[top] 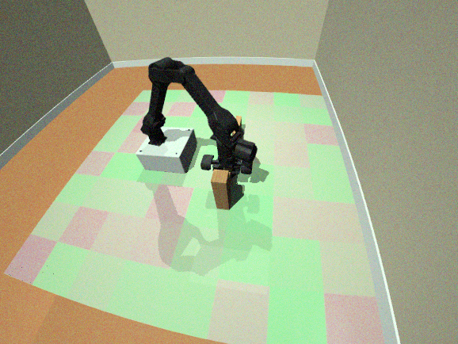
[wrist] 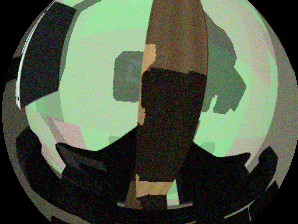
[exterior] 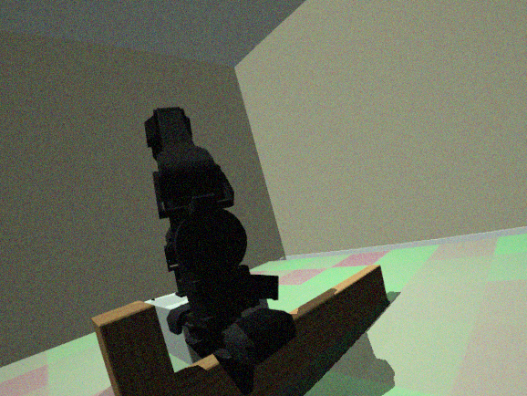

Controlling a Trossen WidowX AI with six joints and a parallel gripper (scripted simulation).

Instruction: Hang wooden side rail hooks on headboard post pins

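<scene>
The wooden headboard post lies 2 cm ahead of my gripper tip, 9 cm to the right of it and 4 cm above it.
</scene>
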